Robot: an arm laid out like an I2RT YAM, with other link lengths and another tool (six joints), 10 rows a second.
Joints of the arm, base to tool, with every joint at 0 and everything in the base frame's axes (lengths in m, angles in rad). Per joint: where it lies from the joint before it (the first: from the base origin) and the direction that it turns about. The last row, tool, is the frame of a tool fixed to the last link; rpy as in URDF.
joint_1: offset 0 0 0.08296 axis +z
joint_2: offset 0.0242 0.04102 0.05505 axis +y
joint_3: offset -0.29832 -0.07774 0 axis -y
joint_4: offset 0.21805 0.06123 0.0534 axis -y
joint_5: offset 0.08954 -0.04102 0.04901 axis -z
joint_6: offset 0.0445 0 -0.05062 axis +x
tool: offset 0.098 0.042 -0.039 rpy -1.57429 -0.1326 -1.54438
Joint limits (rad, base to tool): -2.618..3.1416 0..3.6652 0..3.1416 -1.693..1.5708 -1.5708..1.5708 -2.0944..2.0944
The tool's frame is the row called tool.
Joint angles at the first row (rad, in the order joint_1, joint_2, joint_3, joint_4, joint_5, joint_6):
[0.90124, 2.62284, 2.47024, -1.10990, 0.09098, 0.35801]
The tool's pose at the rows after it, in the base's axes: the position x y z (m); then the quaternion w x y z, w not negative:
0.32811 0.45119 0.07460 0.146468 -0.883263 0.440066 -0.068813
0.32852 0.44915 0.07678 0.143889 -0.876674 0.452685 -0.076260
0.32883 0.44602 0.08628 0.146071 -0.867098 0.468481 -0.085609
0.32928 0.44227 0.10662 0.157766 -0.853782 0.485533 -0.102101
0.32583 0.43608 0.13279 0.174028 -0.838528 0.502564 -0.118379
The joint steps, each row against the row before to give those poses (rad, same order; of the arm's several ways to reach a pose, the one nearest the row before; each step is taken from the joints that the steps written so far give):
[0.00037, -0.00272, -0.00049, 0.00007, 0.00801, 0.01869]
[0.00153, -0.01442, -0.01891, 0.00066, 0.02022, 0.02747]
[0.00115, -0.03513, -0.03249, 0.00271, 0.02327, 0.03472]
[0.00381, -0.06296, -0.04580, 0.00840, 0.03624, 0.03967]
[0.00725, -0.08960, -0.07468, 0.01789, 0.03738, 0.04349]

